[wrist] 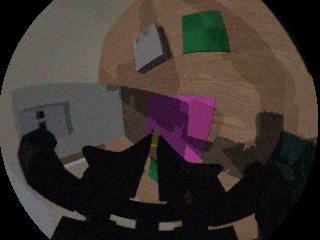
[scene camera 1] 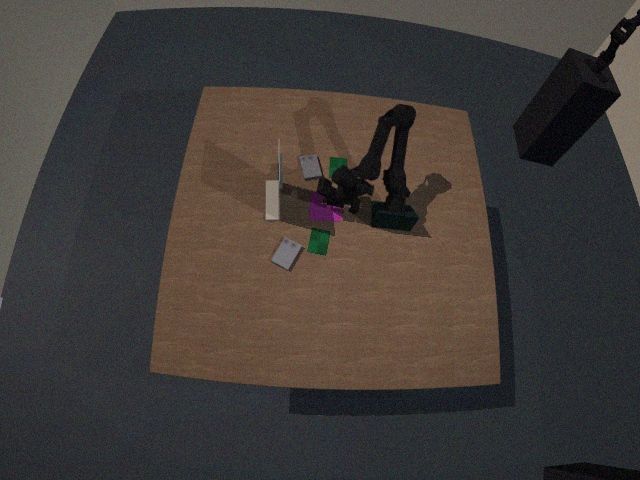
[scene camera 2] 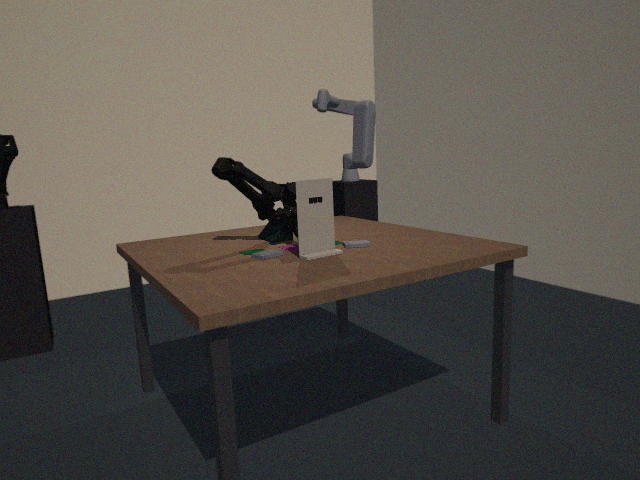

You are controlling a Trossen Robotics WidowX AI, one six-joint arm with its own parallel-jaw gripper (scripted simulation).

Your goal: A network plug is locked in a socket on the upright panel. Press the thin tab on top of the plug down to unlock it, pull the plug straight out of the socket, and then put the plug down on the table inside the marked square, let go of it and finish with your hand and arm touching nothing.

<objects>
One and the same spot on an upright panel: (wrist: 79,114) is (scene camera 2: 314,223).
</objects>
